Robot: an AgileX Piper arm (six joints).
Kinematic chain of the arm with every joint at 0, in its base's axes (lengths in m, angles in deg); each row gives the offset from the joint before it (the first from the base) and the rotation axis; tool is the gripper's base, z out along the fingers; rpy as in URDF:
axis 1: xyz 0 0 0.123 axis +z
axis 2: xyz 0 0 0 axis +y
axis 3: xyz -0.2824 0 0.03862 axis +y
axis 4: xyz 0.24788 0 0.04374 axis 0.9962 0 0.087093
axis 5: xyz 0 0 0 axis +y
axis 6: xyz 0.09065 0 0.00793 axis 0.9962 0 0.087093
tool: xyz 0 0 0 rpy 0 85.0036 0
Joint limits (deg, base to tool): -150..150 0..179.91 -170..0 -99.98..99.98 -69.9..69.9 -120..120
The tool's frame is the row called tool.
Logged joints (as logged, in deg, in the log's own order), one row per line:
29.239, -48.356, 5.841, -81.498, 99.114, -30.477
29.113, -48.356, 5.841, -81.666, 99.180, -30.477
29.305, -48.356, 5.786, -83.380, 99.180, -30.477
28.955, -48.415, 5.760, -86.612, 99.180, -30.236
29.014, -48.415, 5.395, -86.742, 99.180, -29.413
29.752, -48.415, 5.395, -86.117, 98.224, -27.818
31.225, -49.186, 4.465, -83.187, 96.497, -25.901
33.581, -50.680, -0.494, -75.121, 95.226, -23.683
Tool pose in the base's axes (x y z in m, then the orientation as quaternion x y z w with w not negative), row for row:
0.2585, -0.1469, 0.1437, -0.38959, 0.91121, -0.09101, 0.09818
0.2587, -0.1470, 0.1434, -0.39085, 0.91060, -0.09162, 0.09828
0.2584, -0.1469, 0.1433, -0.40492, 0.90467, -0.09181, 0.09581
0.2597, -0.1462, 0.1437, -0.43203, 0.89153, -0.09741, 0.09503
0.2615, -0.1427, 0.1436, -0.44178, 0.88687, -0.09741, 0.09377
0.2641, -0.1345, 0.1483, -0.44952, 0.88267, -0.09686, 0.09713
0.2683, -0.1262, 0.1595, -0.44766, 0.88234, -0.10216, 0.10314
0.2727, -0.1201, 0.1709, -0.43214, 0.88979, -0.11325, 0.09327
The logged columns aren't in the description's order. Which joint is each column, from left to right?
Columns, left to right: axis 5, axis 3, axis 4, axis 6, axis 2, axis 1.
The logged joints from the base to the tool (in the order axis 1, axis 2, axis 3, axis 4, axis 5, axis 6), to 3 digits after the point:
-30.477, 99.114, -48.356, 5.841, 29.239, -81.498
-30.477, 99.180, -48.356, 5.841, 29.113, -81.666
-30.477, 99.180, -48.356, 5.786, 29.305, -83.380
-30.236, 99.180, -48.415, 5.760, 28.955, -86.612
-29.413, 99.180, -48.415, 5.395, 29.014, -86.742
-27.818, 98.224, -48.415, 5.395, 29.752, -86.117
-25.901, 96.497, -49.186, 4.465, 31.225, -83.187
-23.683, 95.226, -50.680, -0.494, 33.581, -75.121

